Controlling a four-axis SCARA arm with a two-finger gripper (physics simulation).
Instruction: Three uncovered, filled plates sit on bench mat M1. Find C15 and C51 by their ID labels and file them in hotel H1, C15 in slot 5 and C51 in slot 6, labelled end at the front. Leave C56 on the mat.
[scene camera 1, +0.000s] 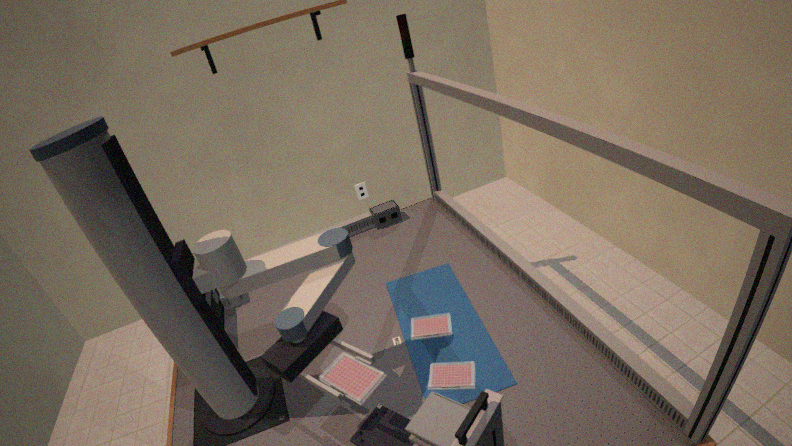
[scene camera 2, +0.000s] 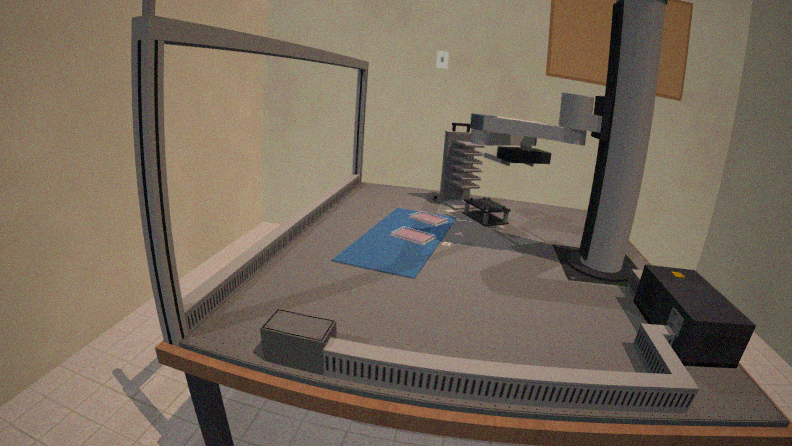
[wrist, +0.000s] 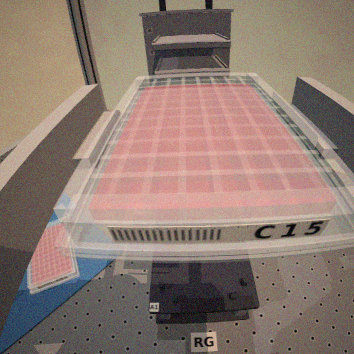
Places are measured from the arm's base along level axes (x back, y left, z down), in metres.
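Where they show: gripper, fingertip midpoint: (scene camera 1: 357, 378) (wrist: 199, 93); arm's base, link origin: (scene camera 1: 239, 402) (scene camera 2: 599, 268).
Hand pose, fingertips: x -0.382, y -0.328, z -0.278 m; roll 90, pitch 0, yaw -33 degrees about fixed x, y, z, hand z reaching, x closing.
Things, the pixels of their centre, and the offset from my fingertips.
- plate C15, body centre: (wrist: 202, 120) (scene camera 1: 351, 376) dx +0.010, dy +0.016, dz +0.006 m
- hotel H1, body centre: (wrist: 186, 94) (scene camera 2: 460, 163) dx -0.140, dy -0.217, dz +0.089 m
- RG tag, body centre: (wrist: 203, 341) dx +0.043, dy +0.056, dz +0.265 m
- grey box, body centre: (scene camera 2: 299, 341) (scene camera 1: 385, 214) dx -0.368, dy +0.996, dz +0.228 m
My gripper (scene camera 1: 360, 382) (wrist: 199, 93) is shut on plate C15 (scene camera 1: 351, 377) (wrist: 200, 150), holding it level above the bench. Its C15 label faces the wrist camera; the far end points toward hotel H1 (scene camera 1: 440, 415) (scene camera 2: 450, 166) (wrist: 187, 25). H1's two upper shelves show beyond the plate in the wrist view; its slot numbers are unreadable. In scene camera 2, the arm hides the held plate. Two pink-filled plates, one (scene camera 1: 431, 325) (scene camera 2: 412, 235) and another (scene camera 1: 452, 375) (scene camera 2: 428, 218), lie on blue mat M1 (scene camera 1: 426, 288) (scene camera 2: 365, 254) (wrist: 25, 315). Their IDs are unreadable.
A low black stand (scene camera 1: 382, 426) (scene camera 2: 487, 204) (wrist: 200, 290) stands beside H1, below the held plate in the wrist view, with an RG tag (wrist: 204, 342) near it. The arm's column (scene camera 1: 144, 265) (scene camera 2: 631, 155) stands opposite the mat. A grey box (scene camera 2: 298, 337) and slotted duct (scene camera 2: 498, 376) line one edge.
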